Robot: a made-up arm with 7 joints.
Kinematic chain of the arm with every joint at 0, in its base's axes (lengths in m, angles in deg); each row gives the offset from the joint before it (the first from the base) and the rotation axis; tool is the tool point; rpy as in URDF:
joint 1: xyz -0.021 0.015 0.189 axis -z
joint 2: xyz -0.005 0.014 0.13 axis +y
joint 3: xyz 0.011 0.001 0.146 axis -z
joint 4: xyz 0 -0.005 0.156 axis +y
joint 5: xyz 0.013 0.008 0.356 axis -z
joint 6: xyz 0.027 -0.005 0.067 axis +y
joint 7: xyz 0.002 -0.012 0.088 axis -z
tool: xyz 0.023 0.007 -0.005 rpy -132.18 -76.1 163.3
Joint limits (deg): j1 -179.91..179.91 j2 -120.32..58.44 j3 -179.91..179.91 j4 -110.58..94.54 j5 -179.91..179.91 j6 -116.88..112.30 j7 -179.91..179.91
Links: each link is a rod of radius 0.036 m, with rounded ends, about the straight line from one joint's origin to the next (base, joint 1, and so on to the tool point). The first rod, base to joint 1, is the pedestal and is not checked.
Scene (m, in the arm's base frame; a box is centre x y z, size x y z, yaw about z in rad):
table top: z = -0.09
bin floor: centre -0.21 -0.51 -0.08 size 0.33 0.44 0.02 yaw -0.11
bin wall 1: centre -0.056 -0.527 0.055 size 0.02 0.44 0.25 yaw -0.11
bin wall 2: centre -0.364 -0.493 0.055 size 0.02 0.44 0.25 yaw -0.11
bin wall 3: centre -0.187 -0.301 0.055 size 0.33 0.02 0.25 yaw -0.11
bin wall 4: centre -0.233 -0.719 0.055 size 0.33 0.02 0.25 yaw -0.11
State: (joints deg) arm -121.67 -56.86 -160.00 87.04 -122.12 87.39 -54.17
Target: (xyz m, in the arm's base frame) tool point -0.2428 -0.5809 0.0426
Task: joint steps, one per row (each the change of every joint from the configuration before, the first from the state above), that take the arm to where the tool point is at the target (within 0.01 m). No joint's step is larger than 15 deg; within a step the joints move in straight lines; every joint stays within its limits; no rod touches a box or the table.
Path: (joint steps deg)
1: 6.91 3.33 5.67 -4.31 -5.32 -4.85 11.42
2: 6.90 3.33 5.66 -4.31 -5.32 -4.84 11.41
3: 6.91 3.34 5.67 -4.30 -5.32 -4.85 11.42
4: 6.91 3.33 5.67 -4.31 -5.33 -4.85 11.42
5: 2.37 -10.42 -1.59 -2.63 3.45 -1.14 -13.10
6: 2.36 -10.42 -1.60 -2.62 3.45 -1.13 -13.10
7: 2.37 -10.42 -1.59 -2.63 3.45 -1.14 -13.10
8: 2.37 -10.42 -1.59 -2.62 3.45 -1.14 -13.10

